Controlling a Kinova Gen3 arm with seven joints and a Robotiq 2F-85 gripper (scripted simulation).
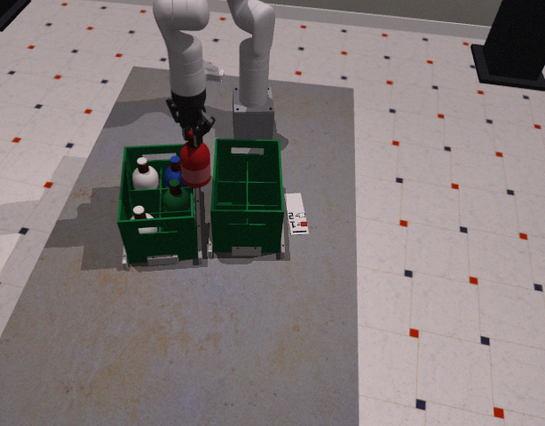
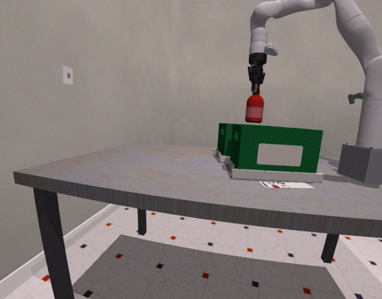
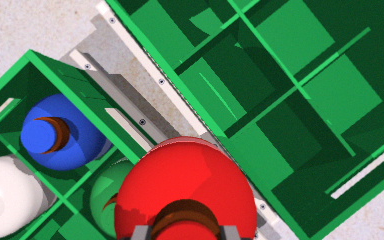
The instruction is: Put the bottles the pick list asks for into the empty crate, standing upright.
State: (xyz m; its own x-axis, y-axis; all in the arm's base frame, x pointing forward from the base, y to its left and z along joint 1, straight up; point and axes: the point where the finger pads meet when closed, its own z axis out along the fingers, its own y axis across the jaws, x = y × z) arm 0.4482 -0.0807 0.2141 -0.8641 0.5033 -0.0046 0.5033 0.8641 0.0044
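Now: hand 70 mm above the red-label bottle. The rest, counted from my hand: green bottle 60 mm to the right, 250 mm below; blue bottle 90 mm behind, 80 mm to the right, 250 mm below; pick list 90 mm behind, 270 mm to the left, 330 mm below.
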